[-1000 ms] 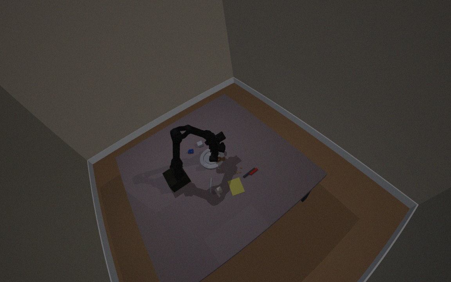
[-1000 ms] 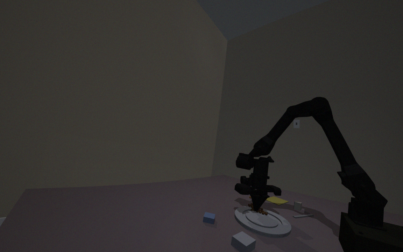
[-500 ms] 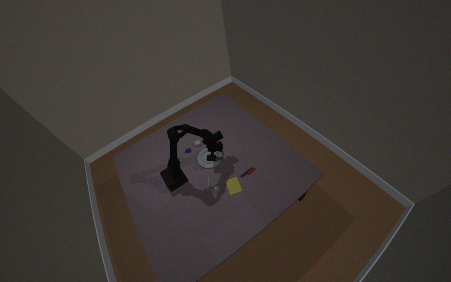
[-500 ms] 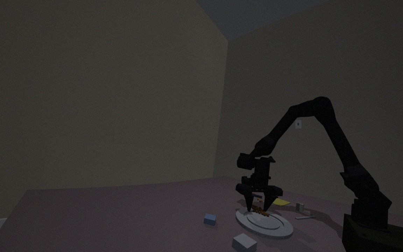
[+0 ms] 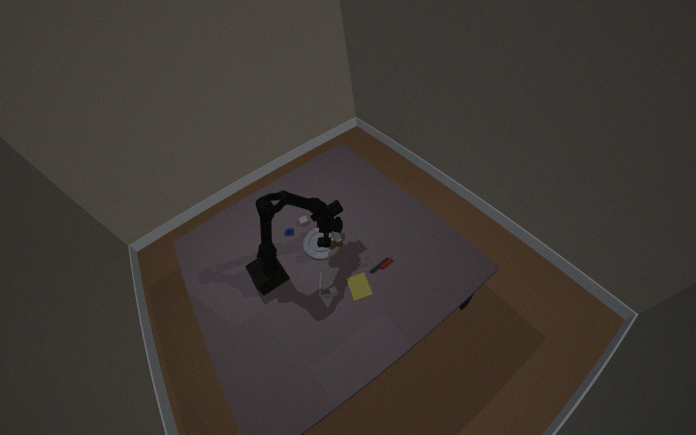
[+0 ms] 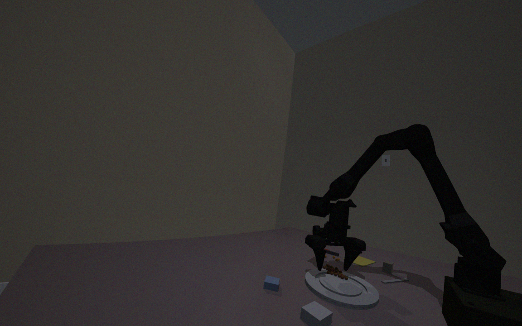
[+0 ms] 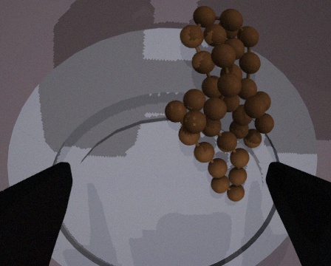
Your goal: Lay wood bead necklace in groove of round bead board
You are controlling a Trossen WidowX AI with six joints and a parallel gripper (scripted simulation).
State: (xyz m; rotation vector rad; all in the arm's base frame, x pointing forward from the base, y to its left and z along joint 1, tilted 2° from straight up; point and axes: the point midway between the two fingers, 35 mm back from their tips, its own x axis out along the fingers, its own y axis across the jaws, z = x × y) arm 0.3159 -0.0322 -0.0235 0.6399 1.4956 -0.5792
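Right now my gripper tip is 3 cm past the round bead board, 3 cm to the right of it and 2 cm above it. The rest, counted from my gripper tip: grey block (2 cm behind, 21 cm to the left, 2 cm below); blue block (11 cm ahead, 17 cm to the left, 2 cm below); thin stick (18 cm behind, 15 cm to the right, 3 cm below).
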